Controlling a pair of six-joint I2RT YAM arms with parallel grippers.
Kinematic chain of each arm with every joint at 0, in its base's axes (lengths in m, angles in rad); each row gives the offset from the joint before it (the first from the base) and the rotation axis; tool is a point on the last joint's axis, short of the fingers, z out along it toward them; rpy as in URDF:
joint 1: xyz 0 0 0.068 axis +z
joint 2: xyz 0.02 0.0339 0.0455 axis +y
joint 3: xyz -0.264 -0.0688 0 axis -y
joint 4: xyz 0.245 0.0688 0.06 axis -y
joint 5: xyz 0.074 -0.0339 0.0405 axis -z
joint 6: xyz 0.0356 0 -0.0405 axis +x
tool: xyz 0 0 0 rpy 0 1.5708 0
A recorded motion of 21 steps. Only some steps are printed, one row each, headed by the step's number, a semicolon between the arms.
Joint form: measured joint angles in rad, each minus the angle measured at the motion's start. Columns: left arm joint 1, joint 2, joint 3, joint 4, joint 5, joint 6; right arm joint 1, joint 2, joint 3, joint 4, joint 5, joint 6.
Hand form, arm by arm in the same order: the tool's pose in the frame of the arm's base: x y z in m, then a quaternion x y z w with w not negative. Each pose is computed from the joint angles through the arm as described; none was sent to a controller.
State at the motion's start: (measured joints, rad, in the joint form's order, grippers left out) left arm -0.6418 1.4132 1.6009 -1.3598 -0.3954 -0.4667; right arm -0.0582 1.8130 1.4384 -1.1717 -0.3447 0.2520
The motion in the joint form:
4: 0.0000 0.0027 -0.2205 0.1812 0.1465 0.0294; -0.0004 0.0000 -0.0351 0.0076 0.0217 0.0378
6: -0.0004 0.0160 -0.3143 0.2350 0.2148 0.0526; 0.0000 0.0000 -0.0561 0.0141 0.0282 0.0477
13: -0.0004 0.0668 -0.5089 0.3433 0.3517 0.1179; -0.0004 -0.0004 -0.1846 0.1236 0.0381 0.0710
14: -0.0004 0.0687 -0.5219 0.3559 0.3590 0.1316; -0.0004 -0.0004 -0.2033 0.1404 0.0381 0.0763
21: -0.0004 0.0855 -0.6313 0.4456 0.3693 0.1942; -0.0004 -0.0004 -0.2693 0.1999 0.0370 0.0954
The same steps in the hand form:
4: 0.2168 -0.1511 0.3239 0.07777 0.97367 0.01437 0.21378; 0.3317 -0.0081 0.2195 -0.17130 -0.97201 -0.15955 0.02002
6: 0.2171 -0.1544 0.2954 0.09850 0.97964 0.00115 0.17491; 0.3292 -0.0081 0.2142 -0.17712 -0.97145 -0.15540 0.02756
13: 0.2121 -0.1567 0.2312 0.14384 0.98587 -0.02033 0.08340; 0.3189 -0.0079 0.1829 -0.19010 -0.96966 -0.14899 0.03781
14: 0.2117 -0.1567 0.2275 0.15094 0.98498 -0.02243 0.08082; 0.3172 -0.0078 0.1785 -0.19280 -0.96911 -0.14876 0.03913
21: 0.2061 -0.1530 0.1962 0.18259 0.98104 -0.01644 0.06290; 0.3105 -0.0074 0.1630 -0.20252 -0.96697 -0.14845 0.04381

